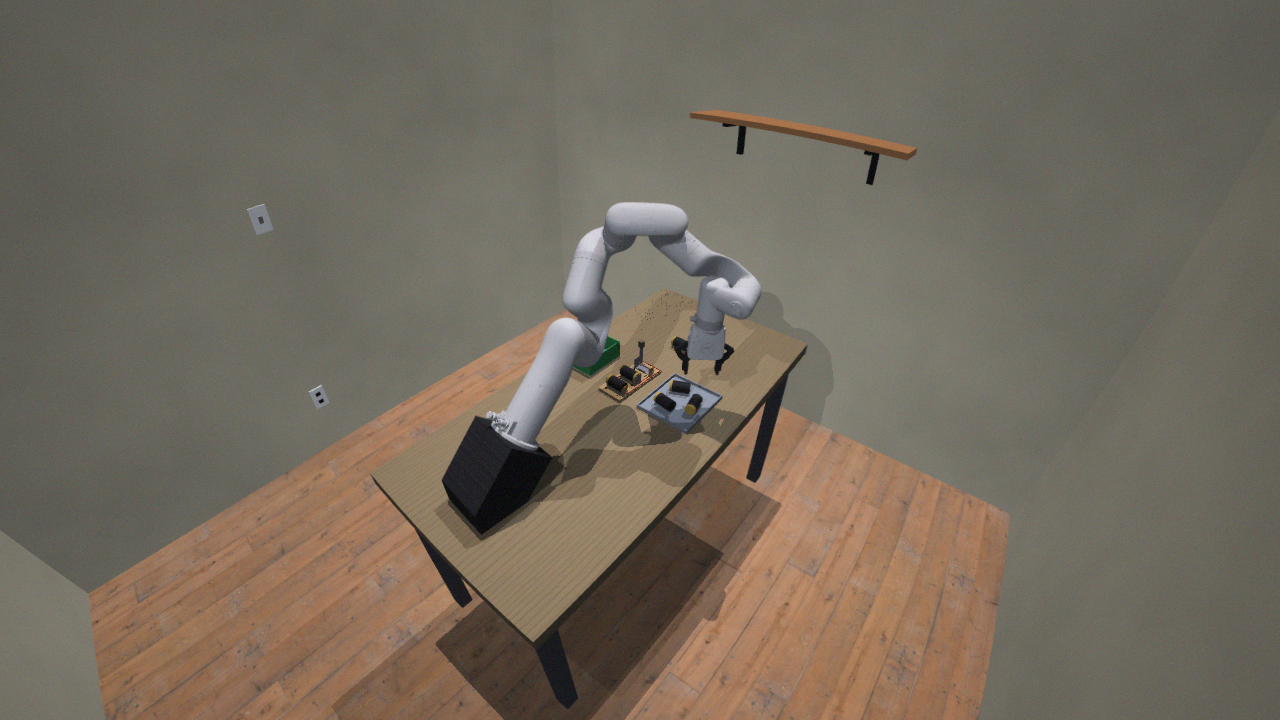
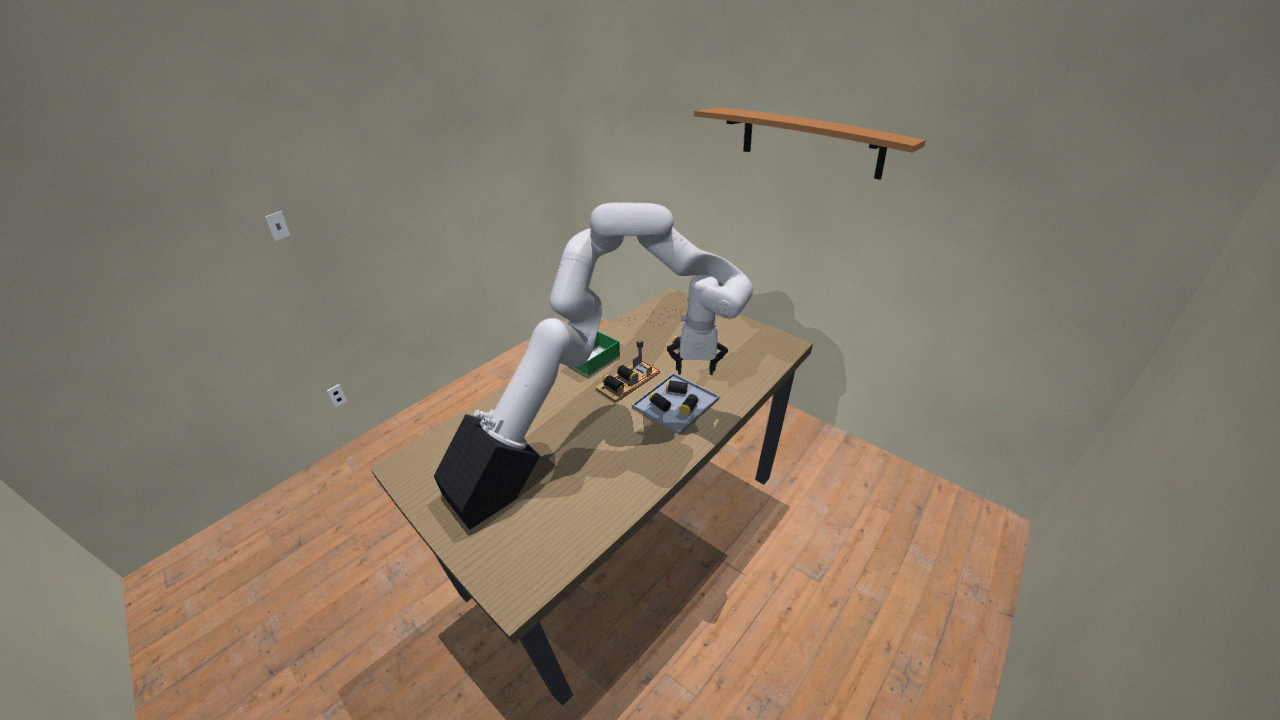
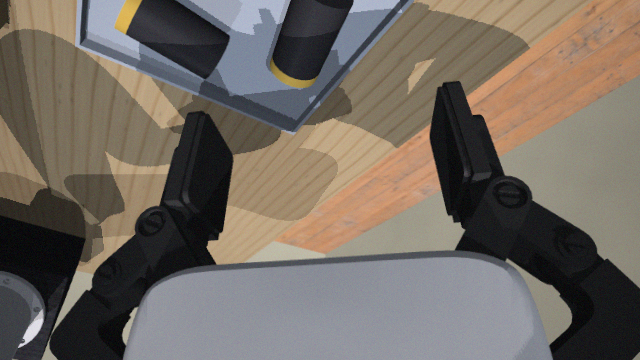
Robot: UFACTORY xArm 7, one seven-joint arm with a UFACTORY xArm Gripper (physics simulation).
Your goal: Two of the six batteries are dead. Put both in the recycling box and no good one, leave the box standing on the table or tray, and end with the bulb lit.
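Places are measured from the arm's base along level axes (x right, y back, z down), in centimetres.
Pixels of known places: gripper, fingertip midpoint: (image 1: 700, 371) (image 2: 695, 372) (image 3: 323, 121); arm's base, link origin: (image 1: 514, 436) (image 2: 503, 435).
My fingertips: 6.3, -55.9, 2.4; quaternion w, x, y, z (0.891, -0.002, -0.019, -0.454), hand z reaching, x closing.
Note:
Ahead of a thing's pixels: the offset from my fingertips to its top centre, as dx, dy, dz. "spot": to the spot under its first point. Level surfaces: height alone.
My gripper (image 1: 701, 370) (image 2: 695, 370) (image 3: 323, 121) is open and empty, above and behind the grey-blue tray {-3.3, +3.8, +10.9} (image 1: 680, 420) (image 2: 675, 420) (image 3: 250, 77). Three black batteries with yellow ends lie on the tray: one at the back {spot: -6.4, +1.2, +9.0} (image 1: 680, 386) (image 2: 677, 386), one at the left (image 1: 665, 402) (image 2: 660, 402) and one at the right (image 1: 693, 404) (image 2: 688, 404). Two more batteries {-19.6, +15.6, +7.5} (image 1: 616, 384) {-20.7, +9.4, +7.4} (image 1: 630, 374) lie on the circuit board {spot: -19.5, +18.9, +11.1} (image 1: 608, 392). A sixth battery {-25.1, -16.4, +8.7} (image 1: 680, 343) lies behind the gripper, partly hidden. The green box {-37.1, +12.2, +6.1} (image 1: 599, 361) (image 2: 604, 360) stands behind the board, partly hidden by the arm. I cannot make out a lit bulb.
A dark upright lever {spot: -25.5, +1.6, +4.8} (image 1: 640, 347) (image 2: 639, 349) rises at the board's far end. The black arm base (image 1: 492, 474) (image 2: 483, 470) stands on the near left part of the table {dz +12.1} (image 1: 572, 555) (image 2: 554, 555). A wooden shelf (image 1: 801, 131) (image 2: 805, 127) hangs on the wall.

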